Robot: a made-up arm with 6 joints. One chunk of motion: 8 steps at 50 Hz.
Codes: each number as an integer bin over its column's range. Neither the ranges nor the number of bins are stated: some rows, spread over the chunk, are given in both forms.
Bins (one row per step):
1: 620 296 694 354 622 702
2: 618 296 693 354 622 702
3: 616 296 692 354 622 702
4: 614 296 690 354 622 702
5: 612 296 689 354 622 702
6: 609 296 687 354 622 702
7: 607 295 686 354 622 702
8: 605 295 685 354 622 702
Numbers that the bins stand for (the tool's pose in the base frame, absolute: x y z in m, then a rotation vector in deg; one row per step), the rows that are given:
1: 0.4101 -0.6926 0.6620 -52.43 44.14 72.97
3: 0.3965 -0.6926 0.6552 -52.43 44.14 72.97
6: 0.3727 -0.6926 0.6381 -52.43 44.14 72.97
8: 0.3591 -0.6960 0.6313 -52.43 44.14 72.97
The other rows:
2: 0.4033 -0.6926 0.6586 -52.43 44.14 72.97
4: 0.3897 -0.6926 0.6483 -52.43 44.14 72.97
5: 0.3829 -0.6926 0.6449 -52.43 44.14 72.97
7: 0.3659 -0.6960 0.6347 -52.43 44.14 72.97

